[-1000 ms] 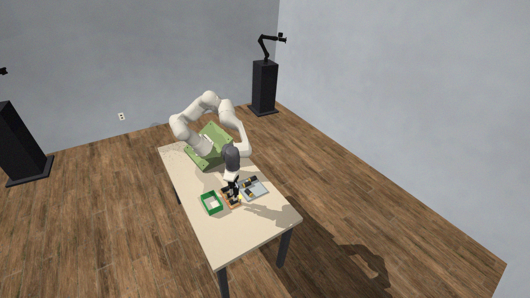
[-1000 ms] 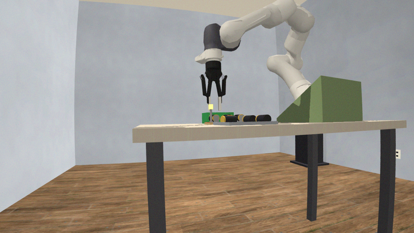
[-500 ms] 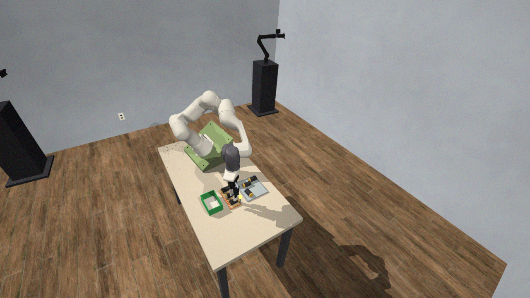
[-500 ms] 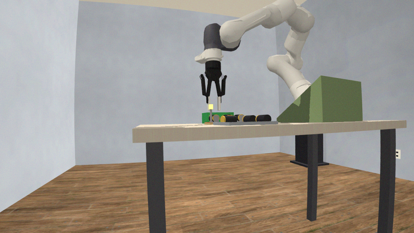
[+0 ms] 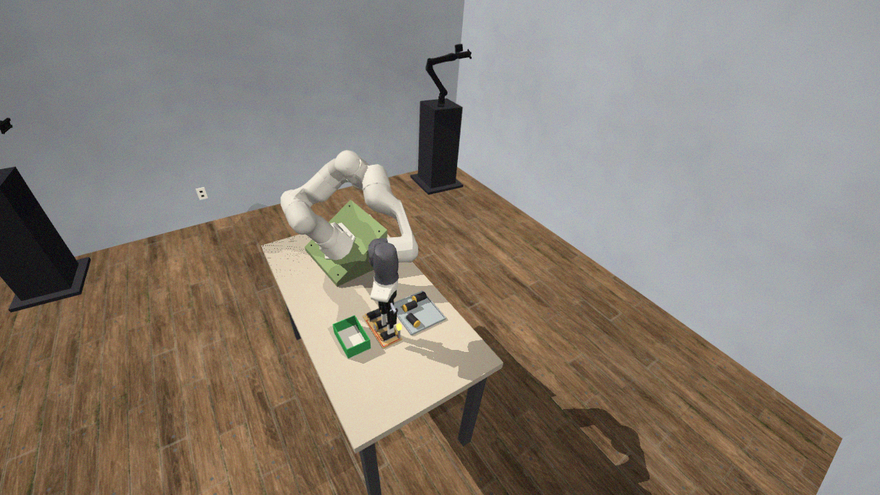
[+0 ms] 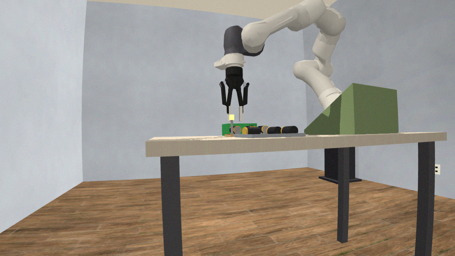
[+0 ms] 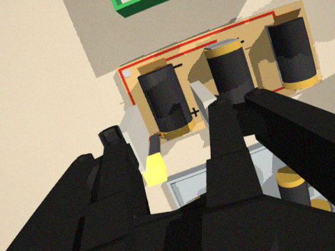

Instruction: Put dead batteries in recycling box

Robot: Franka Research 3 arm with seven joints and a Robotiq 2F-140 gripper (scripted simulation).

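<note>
My hand is 2 cm short of the bulb post, 4 cm to the right of it and 6 cm above it. From my hand the other things lie so: battery holder 6 cm behind, 9 cm below; then green recycling box 5 cm behind, 14 cm to the right, 8 cm below; then grey tray 8 cm behind, 17 cm to the left, 9 cm below.
</note>
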